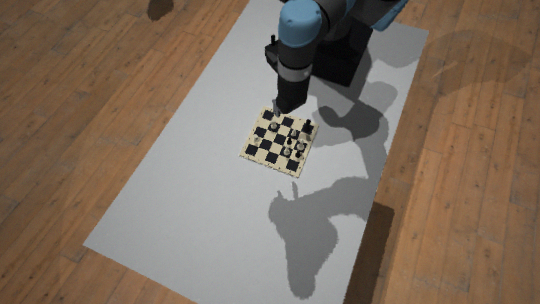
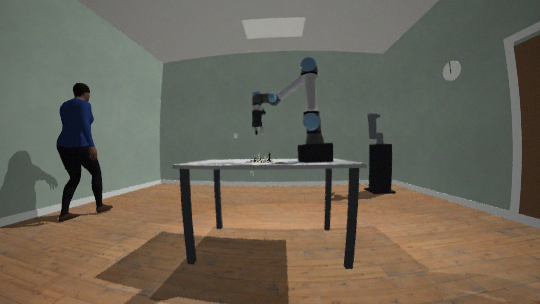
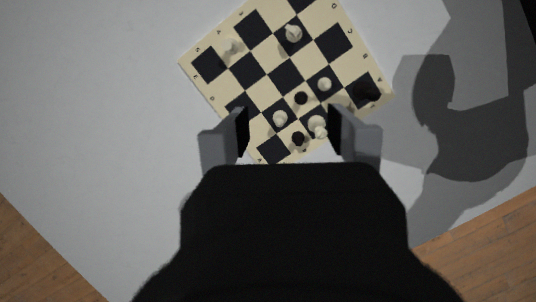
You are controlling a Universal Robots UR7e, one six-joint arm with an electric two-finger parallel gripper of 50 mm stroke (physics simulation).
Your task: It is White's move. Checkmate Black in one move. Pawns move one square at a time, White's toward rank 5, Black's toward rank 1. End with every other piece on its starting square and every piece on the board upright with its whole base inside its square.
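Frame: origin at the arm's base, x left, y ahead, z down, level; centimetres.
Seen in the pictures: gripper, fingertip midpoint: (image 1: 284, 109) (image 2: 259, 134) (image 3: 287, 121); arm's base, origin of the base link: (image 2: 314, 143).
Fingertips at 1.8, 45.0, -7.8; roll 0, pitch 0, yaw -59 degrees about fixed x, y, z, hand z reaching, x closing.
Offsets run from my fingertips to a thing's middle, as dx, dy, dz. Level surfaces: height alone.
The chessboard {-1.4, -0.7, +21.3} (image 1: 261, 153) (image 3: 227, 86) lies flat on the table. Tall black piece {+5.7, -8.6, +17.9} (image 1: 308, 125) (image 2: 269, 156) (image 3: 366, 91) is on A1. White pieces: one {-8.9, +3.2, +19.4} (image 1: 257, 139) (image 3: 231, 46) on E4, one {-5.7, -4.5, +19.0} (image 1: 273, 126) (image 3: 293, 33) on D2, a taller one {+6.5, -0.9, +17.9} (image 1: 300, 145) (image 3: 316, 122) on A3, small ones on B2 {+2.2, -4.6, +19.4} (image 3: 324, 83) and B4 {+2.9, +3.0, +18.9} (image 3: 280, 118). Small black pieces stand on B3 {+2.1, -0.9, +19.4} (image 3: 300, 98) and A4 {+6.8, +2.4, +19.4} (image 3: 298, 138). All look upright; types are hard to tell. My gripper (image 1: 281, 111) (image 2: 258, 131) (image 3: 287, 122) is open, empty, high above the board.
The grey-white table {dz +21.6} (image 1: 175, 175) (image 2: 225, 164) carries my black base block (image 1: 340, 60) (image 2: 315, 152) beyond the board. My arm's shadow crosses the table beside the board. A person (image 2: 76, 122) in blue stands left of the table. A black pedestal (image 2: 380, 167) stands at the right.
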